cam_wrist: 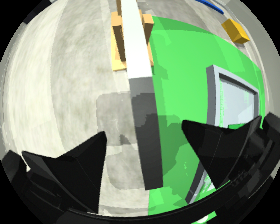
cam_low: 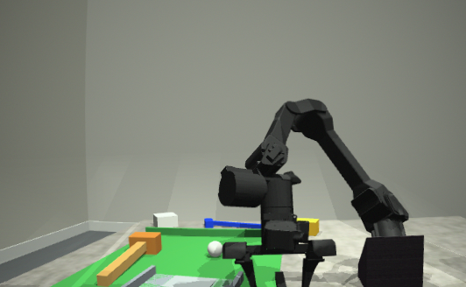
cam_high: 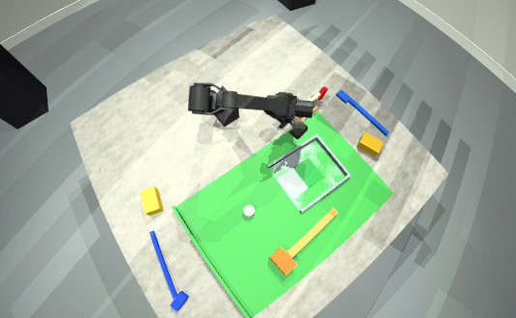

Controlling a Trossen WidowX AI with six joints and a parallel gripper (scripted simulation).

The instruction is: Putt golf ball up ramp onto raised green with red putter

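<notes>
Now: the red putter 110 mm to the left of my gripper tip, 30 mm behind it and 30 mm above it. Also, from my gripper tip: green mat: 270 mm ahead, 160 mm to the right, 30 mm below; then white golf ball: 310 mm to the right, 220 mm ahead, 10 mm below; then wooden stand: 130 mm to the left, 30 mm behind.
</notes>
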